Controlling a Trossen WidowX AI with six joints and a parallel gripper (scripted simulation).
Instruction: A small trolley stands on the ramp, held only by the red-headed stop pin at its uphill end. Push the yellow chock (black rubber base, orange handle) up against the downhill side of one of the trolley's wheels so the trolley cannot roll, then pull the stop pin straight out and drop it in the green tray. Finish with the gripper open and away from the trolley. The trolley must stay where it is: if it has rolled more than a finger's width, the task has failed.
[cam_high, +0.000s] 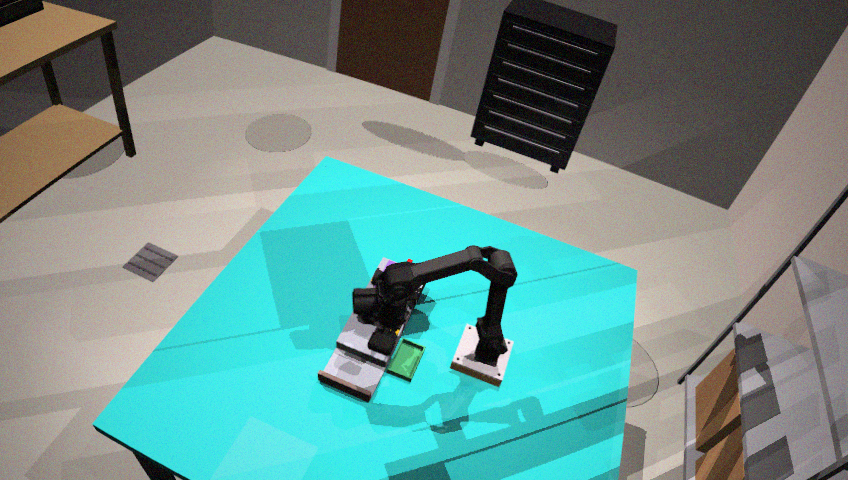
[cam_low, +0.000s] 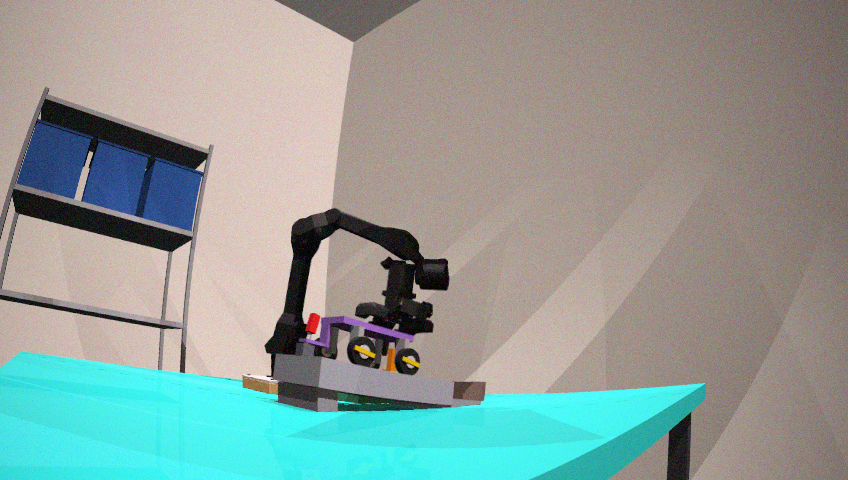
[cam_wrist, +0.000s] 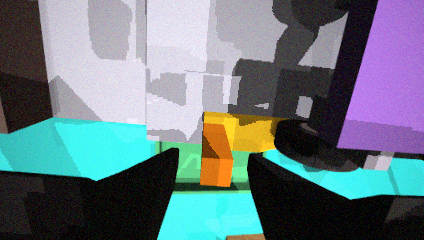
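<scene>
My gripper tip is now 20 mm to the left of the yellow chock and 20 mm above it. Also, from my gripper tip: green tray 60 mm behind, 10 mm to the right, 110 mm below; brown lip 70 mm ahead, 140 mm to the left, 80 mm below; purple trolley 50 mm ahead, 130 mm to the right, 10 mm above.
</scene>
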